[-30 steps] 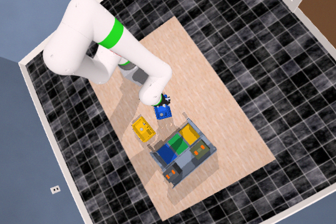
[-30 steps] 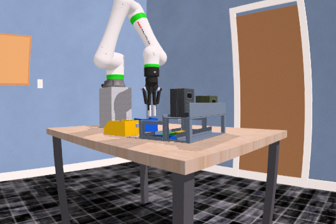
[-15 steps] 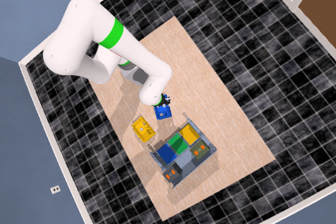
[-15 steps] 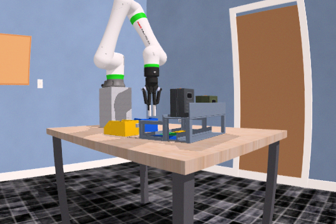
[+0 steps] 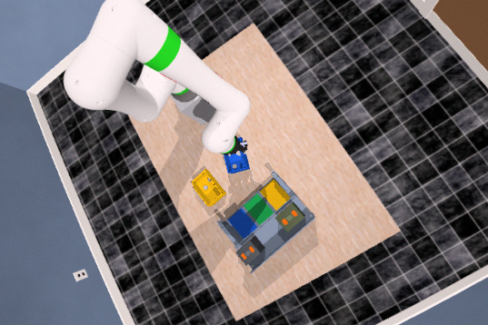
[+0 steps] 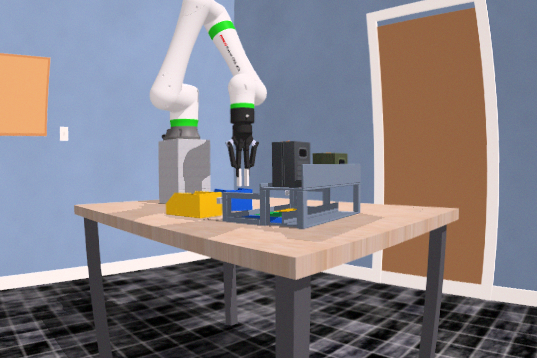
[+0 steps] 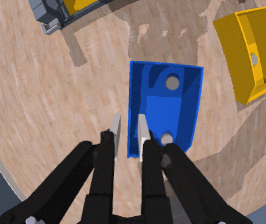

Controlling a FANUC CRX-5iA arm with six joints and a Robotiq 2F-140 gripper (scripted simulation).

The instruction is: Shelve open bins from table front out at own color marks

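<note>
My gripper is now 8 cm above the blue bin, 5 cm to the left of it and 2 cm past it. Also, from my hand: yellow bin: 26 cm to the right, 8 cm below, 6 cm ahead; then dark box: 43 cm ahead, 16 cm to the right, 5 cm above.
</note>
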